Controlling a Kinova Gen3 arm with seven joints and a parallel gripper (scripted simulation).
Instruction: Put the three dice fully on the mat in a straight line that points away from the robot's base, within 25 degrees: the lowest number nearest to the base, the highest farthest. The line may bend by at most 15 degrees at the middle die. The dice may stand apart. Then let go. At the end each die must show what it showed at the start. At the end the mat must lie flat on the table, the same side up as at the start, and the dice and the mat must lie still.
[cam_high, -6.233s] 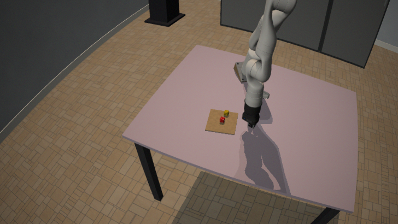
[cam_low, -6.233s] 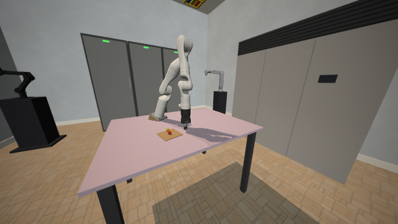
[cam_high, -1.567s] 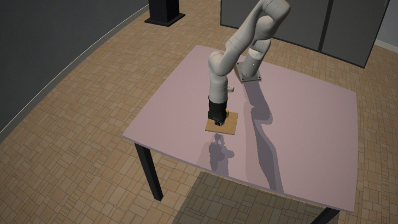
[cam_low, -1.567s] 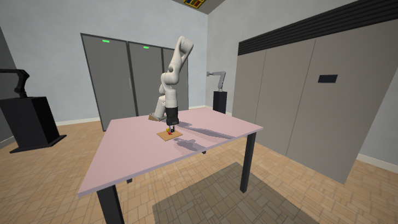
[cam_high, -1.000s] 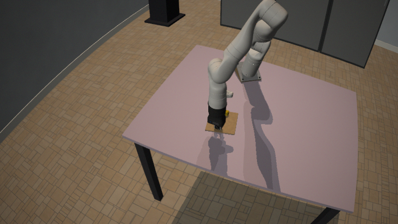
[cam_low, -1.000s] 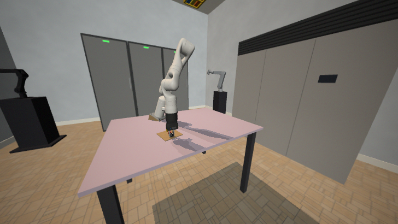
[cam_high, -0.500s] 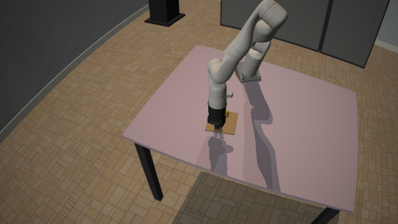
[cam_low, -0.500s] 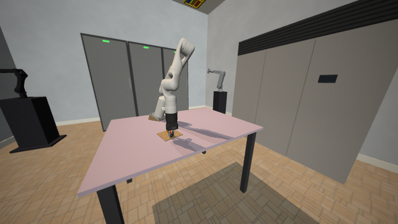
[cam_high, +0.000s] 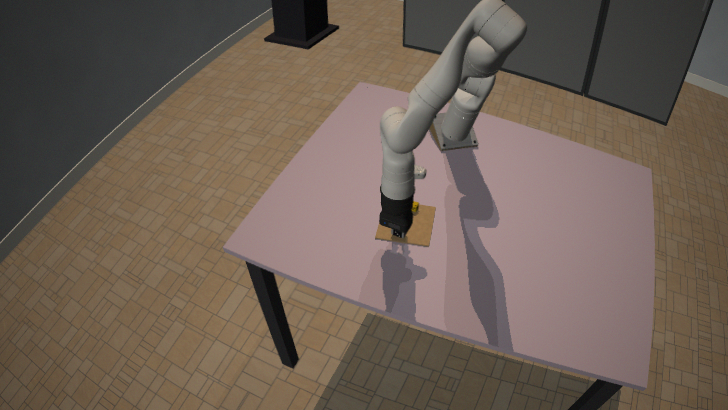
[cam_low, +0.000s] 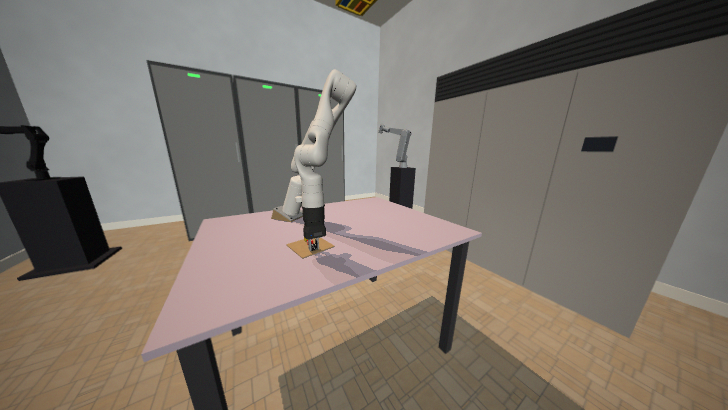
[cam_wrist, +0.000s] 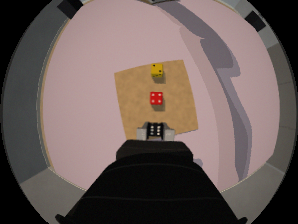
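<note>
The black die is 10 mm below my hand. Also, from my hand: yellow die: 100 mm behind, 10 mm to the right, 10 mm below; then square mat: 50 mm behind, 30 mm below; then red die: 50 mm behind, 10 mm below.
</note>
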